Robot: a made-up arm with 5 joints.
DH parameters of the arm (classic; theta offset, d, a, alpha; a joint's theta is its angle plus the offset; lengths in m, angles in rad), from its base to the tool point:
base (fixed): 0 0 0.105 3.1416
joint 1: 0 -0.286 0.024 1.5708
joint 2: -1.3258 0 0.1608 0
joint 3: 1.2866 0 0.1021 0
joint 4: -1.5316 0.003 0 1.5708
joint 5: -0.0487 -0.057 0 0
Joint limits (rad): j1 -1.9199..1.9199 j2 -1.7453..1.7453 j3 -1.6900..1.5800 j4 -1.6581..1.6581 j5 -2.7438..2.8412
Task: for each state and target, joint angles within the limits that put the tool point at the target. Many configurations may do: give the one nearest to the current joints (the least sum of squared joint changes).
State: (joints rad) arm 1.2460 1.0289 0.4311 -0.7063 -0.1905
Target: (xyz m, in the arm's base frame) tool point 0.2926 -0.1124 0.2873
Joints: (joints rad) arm 0.5535 0.4637 0.7475 -0.7239 -0.1905
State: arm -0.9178 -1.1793 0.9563 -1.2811 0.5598
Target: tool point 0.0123 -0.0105 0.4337
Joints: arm -0.1449 -1.6387 0.8971 -1.4146 0.5598
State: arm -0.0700 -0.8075 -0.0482 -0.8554 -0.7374
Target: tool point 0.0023 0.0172 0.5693
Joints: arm 0.1372 -0.8250 -0.7821 -0.5656 -0.7374
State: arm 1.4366 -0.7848 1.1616 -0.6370 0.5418
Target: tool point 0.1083 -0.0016 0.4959
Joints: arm 1.4089 -1.1291 0.6222 -0.7938 0.5418
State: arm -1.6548 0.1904 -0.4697 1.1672 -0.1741
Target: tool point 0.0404 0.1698 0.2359
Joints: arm -1.9178 0.8237 0.2119 1.2835 -0.1741
